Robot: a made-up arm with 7 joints. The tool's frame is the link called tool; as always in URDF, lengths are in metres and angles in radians.
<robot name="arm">
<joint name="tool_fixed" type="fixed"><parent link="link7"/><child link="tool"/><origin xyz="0 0 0" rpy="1.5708 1.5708 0"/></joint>
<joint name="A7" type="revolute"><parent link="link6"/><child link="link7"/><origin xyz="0 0 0" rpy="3.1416 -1.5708 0"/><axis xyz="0 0 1"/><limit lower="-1.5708" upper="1.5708"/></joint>
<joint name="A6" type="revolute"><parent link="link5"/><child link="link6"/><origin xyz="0 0 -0.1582" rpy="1.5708 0 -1.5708"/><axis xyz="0 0 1"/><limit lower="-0.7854" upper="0.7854"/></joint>
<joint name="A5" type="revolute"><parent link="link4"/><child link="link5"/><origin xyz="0 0.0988 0" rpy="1.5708 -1.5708 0"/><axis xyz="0 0 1"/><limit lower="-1.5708" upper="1.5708"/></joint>
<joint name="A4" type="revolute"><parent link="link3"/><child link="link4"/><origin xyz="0 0 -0.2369" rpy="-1.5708 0 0"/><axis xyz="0 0 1"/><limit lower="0" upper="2.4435"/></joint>
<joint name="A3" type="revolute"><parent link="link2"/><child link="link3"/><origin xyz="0 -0.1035 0" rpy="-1.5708 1.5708 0"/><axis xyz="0 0 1"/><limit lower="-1.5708" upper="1.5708"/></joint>
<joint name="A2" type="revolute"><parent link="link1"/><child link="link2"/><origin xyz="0 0 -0.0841" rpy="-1.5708 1.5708 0"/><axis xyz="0 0 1"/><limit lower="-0.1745" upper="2"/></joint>
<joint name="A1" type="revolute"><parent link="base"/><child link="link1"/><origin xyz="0 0.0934 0" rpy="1.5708 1.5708 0"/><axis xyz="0 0 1"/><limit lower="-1.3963" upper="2"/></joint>
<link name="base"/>
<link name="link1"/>
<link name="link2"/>
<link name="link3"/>
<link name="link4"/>
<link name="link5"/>
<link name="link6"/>
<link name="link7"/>
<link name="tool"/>
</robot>
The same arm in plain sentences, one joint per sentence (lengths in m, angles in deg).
The arm has seven revolute joints in a row. What follows holds with every joint at zero, and every direction is one of the base frame's.
The first joint lies 0.0934 m along +y from the base frame's origin and turns about -y, from -80 to 114.59 deg.
The second joint lies 0.0841 m along +y from the first joint and turns about +x, from -10 to 114.59 deg.
The third joint lies 0.1035 m along -z from the second joint and turns about +z, from -90 to 90 deg.
The fourth joint lies 0.2369 m along -z from the third joint and turns about -y, from 0 to 140 deg.
The fifth joint lies 0.0988 m along -z from the fourth joint and turns about +z, from -90 to 90 deg.
The sixth joint lies 0.1582 m along -z from the fifth joint and turns about +y, from -45 to 45 deg.
The seventh joint lies at the same point as the sixth joint and turns about -x, from -90 to 90 deg.
The tool frame, which is the frame that the pose is given for, lies at the same point as the seventh joint; its axes are the base frame's turned by roll 0, pitch 0 and yaw 0 deg (as in URDF: about the fixed x, then y, then z).

